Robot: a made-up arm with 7 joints. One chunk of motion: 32 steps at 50 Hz.
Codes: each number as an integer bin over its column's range. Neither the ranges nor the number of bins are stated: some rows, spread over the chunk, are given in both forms.
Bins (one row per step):
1: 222 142 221 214 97 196 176
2: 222 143 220 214 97 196 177
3: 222 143 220 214 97 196 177
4: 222 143 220 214 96 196 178
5: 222 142 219 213 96 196 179
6: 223 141 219 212 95 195 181
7: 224 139 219 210 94 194 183
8: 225 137 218 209 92 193 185
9: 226 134 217 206 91 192 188
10: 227 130 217 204 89 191 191
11: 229 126 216 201 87 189 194
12: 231 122 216 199 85 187 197
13: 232 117 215 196 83 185 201
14: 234 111 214 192 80 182 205
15: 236 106 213 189 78 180 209
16: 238 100 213 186 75 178 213
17: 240 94 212 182 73 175 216
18: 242 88 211 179 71 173 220
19: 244 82 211 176 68 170 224
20: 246 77 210 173 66 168 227
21: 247 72 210 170 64 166 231
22: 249 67 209 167 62 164 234
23: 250 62 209 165 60 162 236
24: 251 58 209 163 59 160 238
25: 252 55 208 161 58 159 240
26: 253 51 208 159 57 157 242
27: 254 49 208 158 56 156 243
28: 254 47 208 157 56 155 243
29: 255 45 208 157 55 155 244
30: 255 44 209 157 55 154 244
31: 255 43 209 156 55 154 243
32: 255 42 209 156 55 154 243
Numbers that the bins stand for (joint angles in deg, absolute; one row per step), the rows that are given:
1: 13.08 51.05 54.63 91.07 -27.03 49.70 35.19
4: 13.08 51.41 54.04 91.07 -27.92 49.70 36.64
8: 14.49 49.26 52.87 87.54 -31.46 47.52 41.72
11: 16.38 45.30 51.70 81.89 -35.89 44.62 48.25
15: 19.68 38.11 49.95 73.42 -43.87 38.09 59.13
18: 22.52 31.64 48.78 66.36 -50.07 33.01 67.11
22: 25.82 24.09 47.62 57.89 -58.05 26.48 77.26
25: 27.23 19.77 47.03 53.65 -61.60 22.85 81.62
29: 28.65 16.18 47.03 50.83 -64.25 19.95 84.52
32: 28.65 15.10 47.62 50.12 -64.25 19.23 83.79
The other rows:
2: 13.08 51.41 54.04 91.07 -27.03 49.70 35.91
3: 13.08 51.41 54.04 91.07 -27.03 49.70 35.91
5: 13.08 51.05 53.46 90.36 -27.92 49.70 37.36
6: 13.55 50.69 53.46 89.65 -28.80 48.97 38.81
7: 14.02 49.97 53.46 88.24 -29.69 48.25 40.26
9: 14.97 48.18 52.29 85.42 -32.35 46.79 43.89
10: 15.44 46.74 52.29 84.01 -34.12 46.07 46.07
12: 17.32 43.86 51.70 80.48 -37.67 43.17 50.42
13: 17.80 42.06 51.12 78.36 -39.44 41.72 53.32
14: 18.74 39.91 50.54 75.53 -42.10 39.54 56.23
16: 20.63 35.95 49.95 71.30 -46.53 36.64 62.03
17: 21.57 33.80 49.37 68.47 -48.30 34.46 64.21
19: 23.46 29.48 48.78 64.24 -52.73 30.83 70.01
20: 24.40 27.68 48.20 62.12 -54.51 29.38 72.19
21: 24.87 25.89 48.20 60.00 -56.28 27.93 75.09
23: 26.29 22.29 47.62 56.47 -59.82 25.03 78.72
24: 26.76 20.85 47.62 55.06 -60.71 23.58 80.17
26: 27.71 18.34 47.03 52.24 -62.48 21.40 83.07
27: 28.18 17.62 47.03 51.53 -63.37 20.68 83.79
28: 28.18 16.90 47.03 50.83 -63.37 19.95 83.79
30: 28.65 15.82 47.62 50.83 -64.25 19.23 84.52
31: 28.65 15.46 47.62 50.12 -64.25 19.23 83.79

